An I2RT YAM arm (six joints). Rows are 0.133 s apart.
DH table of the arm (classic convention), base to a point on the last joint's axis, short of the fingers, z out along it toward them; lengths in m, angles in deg. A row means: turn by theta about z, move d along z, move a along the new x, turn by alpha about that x. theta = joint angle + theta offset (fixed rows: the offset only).
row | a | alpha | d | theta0
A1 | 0.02 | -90 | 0.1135 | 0
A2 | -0.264 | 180 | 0 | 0
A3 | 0.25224 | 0 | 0 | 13.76
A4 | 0.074 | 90 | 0 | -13.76
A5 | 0 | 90 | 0 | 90
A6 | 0 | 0 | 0.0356 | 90
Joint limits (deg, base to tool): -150..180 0..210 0..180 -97..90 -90..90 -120..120
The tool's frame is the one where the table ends.
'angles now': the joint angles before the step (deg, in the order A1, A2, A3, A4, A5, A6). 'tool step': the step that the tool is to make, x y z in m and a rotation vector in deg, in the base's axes. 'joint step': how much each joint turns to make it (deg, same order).
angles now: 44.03 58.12 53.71 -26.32 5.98 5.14
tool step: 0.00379 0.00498 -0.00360 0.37 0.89 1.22
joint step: 0.01 1.41 -0.03 1.04 -1.50 0.13
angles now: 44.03 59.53 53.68 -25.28 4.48 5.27
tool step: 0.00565 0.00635 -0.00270 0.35 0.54 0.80
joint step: 0.00 1.93 0.37 1.40 -1.01 0.12
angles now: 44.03 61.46 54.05 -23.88 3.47 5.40
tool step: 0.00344 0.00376 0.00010 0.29 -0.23 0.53
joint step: 0.00 1.08 0.43 1.03 -0.48 -0.23
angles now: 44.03 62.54 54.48 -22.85 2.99 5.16
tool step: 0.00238 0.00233 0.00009 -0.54 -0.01 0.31
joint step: 0.00 0.87 0.60 -0.08 -0.07 -0.50
